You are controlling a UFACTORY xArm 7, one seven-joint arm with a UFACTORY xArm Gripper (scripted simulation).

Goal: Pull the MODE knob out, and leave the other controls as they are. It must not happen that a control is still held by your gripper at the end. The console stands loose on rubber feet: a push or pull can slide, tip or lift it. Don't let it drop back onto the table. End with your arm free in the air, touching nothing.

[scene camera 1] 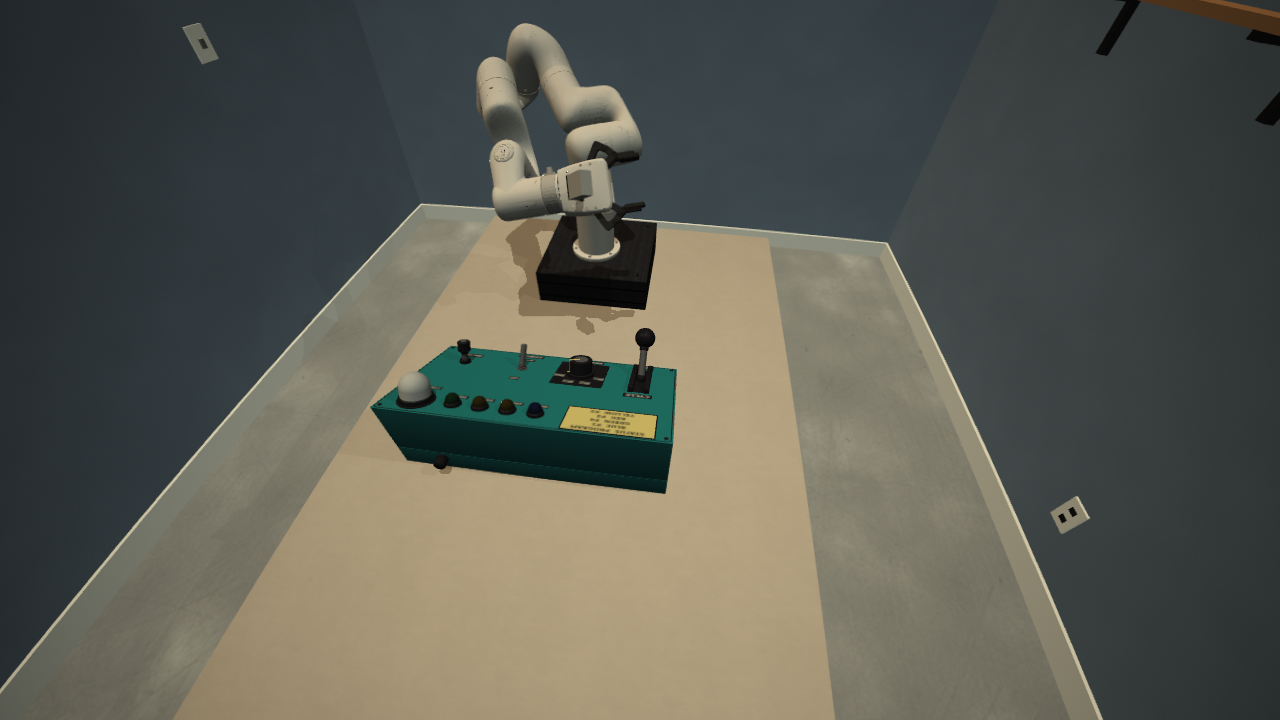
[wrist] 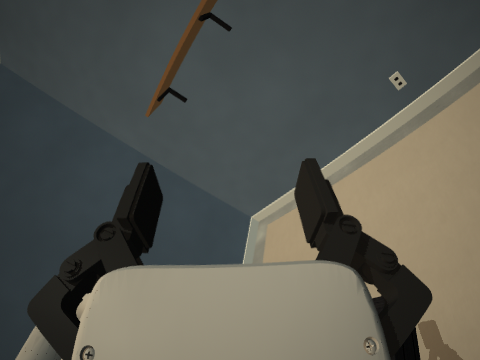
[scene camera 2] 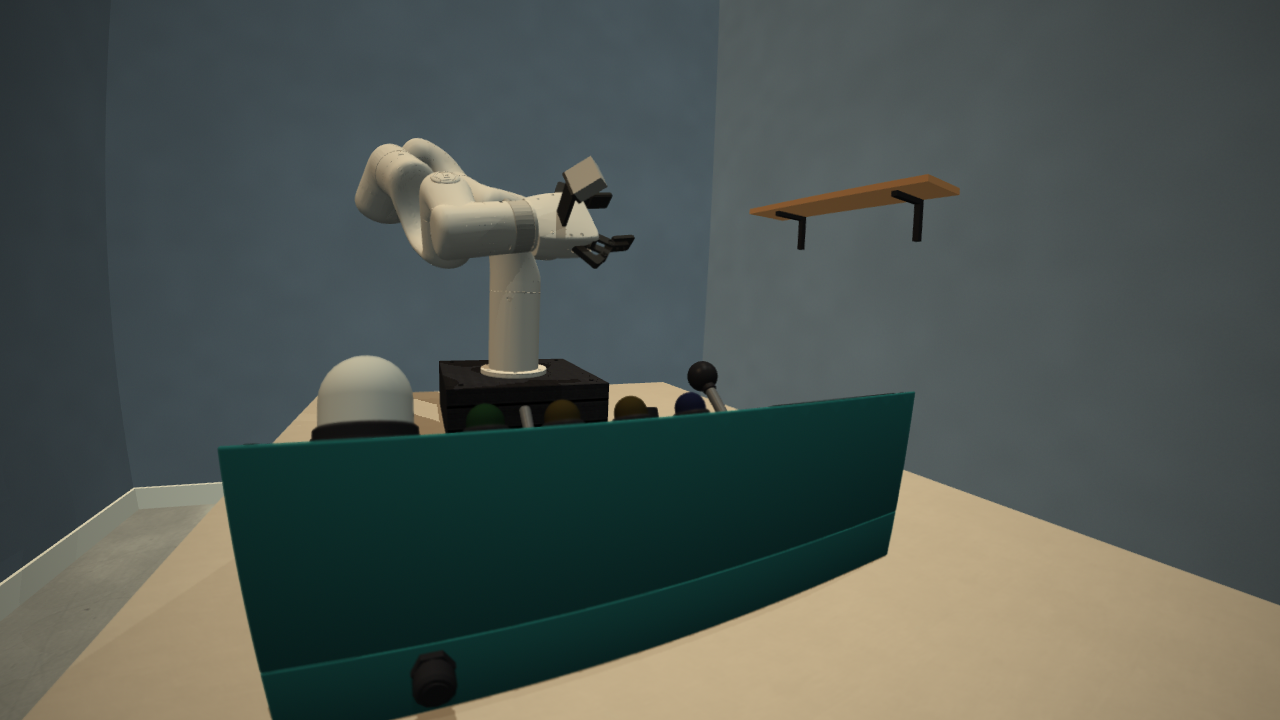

Path:
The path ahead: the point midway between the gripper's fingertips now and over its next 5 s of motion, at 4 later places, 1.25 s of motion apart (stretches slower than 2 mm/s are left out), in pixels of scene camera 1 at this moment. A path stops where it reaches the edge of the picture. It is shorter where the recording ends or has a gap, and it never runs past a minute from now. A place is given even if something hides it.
My gripper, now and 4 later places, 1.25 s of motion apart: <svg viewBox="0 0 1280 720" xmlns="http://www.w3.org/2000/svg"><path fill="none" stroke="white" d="M641 180L557 227L526 236L519 259L533 285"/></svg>

